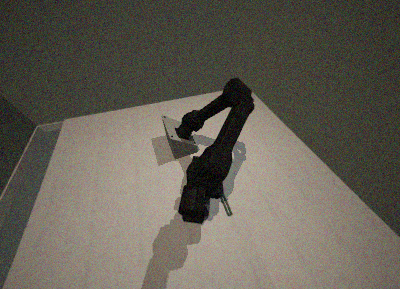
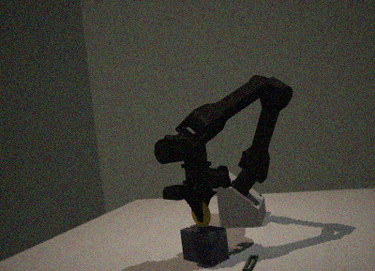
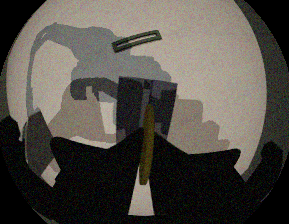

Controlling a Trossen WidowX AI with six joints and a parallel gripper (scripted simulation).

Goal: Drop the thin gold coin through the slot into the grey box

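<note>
My gripper tip is 2 cm below the coin.
</note>
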